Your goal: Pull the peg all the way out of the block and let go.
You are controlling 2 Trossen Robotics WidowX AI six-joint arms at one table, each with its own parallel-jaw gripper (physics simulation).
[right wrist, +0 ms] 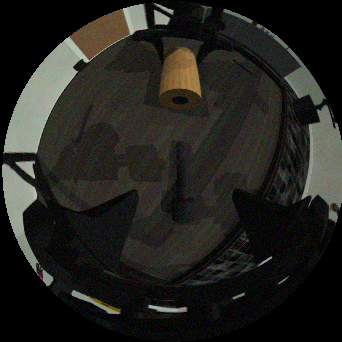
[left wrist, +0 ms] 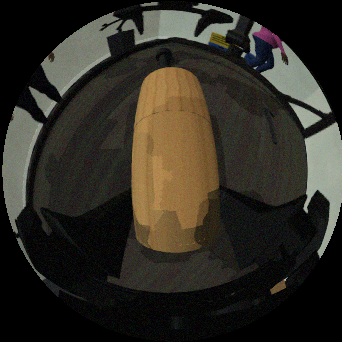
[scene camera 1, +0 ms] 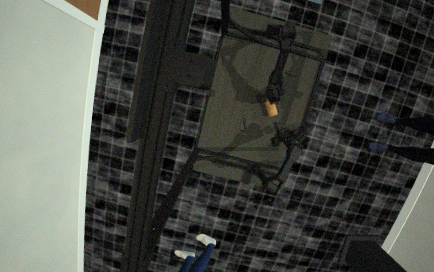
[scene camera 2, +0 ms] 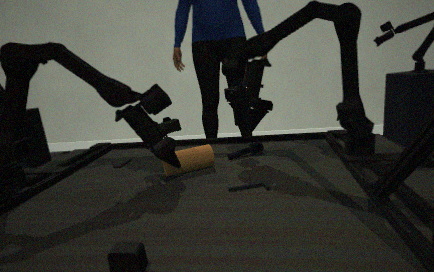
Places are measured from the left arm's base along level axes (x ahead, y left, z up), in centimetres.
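Pixels of known places: left gripper, between the fingertips: [left wrist: 174,191] [scene camera 2: 176,164]; right gripper, between the fingertips: [right wrist: 187,194] [left wrist: 168,32] [scene camera 2: 243,128]; left arm's base, origin of its link: [scene camera 1: 270,33] [scene camera 2: 10,187]; right arm's base, origin of its link: [left wrist: 231,55] [scene camera 1: 254,168] [scene camera 2: 360,154].
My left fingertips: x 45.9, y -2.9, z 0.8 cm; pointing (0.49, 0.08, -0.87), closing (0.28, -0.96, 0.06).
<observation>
For each thing: its middle in the pictures, then the offset to it from my left fingertips. "spot": a spot on its surface instead. Level surfaces: height alone.
- tan wooden cylinder block, middle of its body: [left wrist: 173,144] [right wrist: 179,72] [scene camera 2: 188,159] [scene camera 1: 270,105] dx +3.7, dy +1.1, dz +0.7 cm
- dark table, height of its surface: dz -2.7 cm
- dark peg, middle of its body: [right wrist: 182,182] [left wrist: 163,61] [scene camera 2: 245,151] dx +22.8, dy +7.5, dz -1.2 cm
- thin dark L-shaped bar, middle of its body: [left wrist: 273,126] [scene camera 2: 248,188] [right wrist: 80,121] dx +17.2, dy -18.7, dz -2.3 cm
- short bar, middle of its body: [scene camera 2: 123,163] dx -18.4, dy +16.9, dz -2.4 cm
- table's raised rim, a spot on its surface: [scene camera 2: 283,137] spot: dx +40.5, dy +19.5, dz -1.6 cm
A tan wooden cylinder block [scene camera 1: 271,108] [scene camera 2: 194,158] [left wrist: 175,152] [right wrist: 180,79] lies on its side on the dark table [scene camera 2: 243,229]. The hole in its end face is empty in the right wrist view. My left gripper [scene camera 1: 273,97] [scene camera 2: 168,156] [left wrist: 174,191] is shut on the block's rear end. The dark peg [scene camera 2: 244,151] [right wrist: 182,181] lies flat on the table, clear of the block, its thick head away from the block. My right gripper [scene camera 1: 282,136] [scene camera 2: 245,131] [right wrist: 187,194] is open and empty, raised straight above the peg without touching it.
A thin dark L-shaped bar [scene camera 2: 246,187] [right wrist: 81,124] [left wrist: 271,127] lies on the table in front of the peg. A dark cube [scene camera 2: 128,255] sits at the front left. A short bar [scene camera 2: 121,162] lies far left. A person [scene camera 2: 216,54] stands behind the table's raised rim [scene camera 2: 283,137].
</observation>
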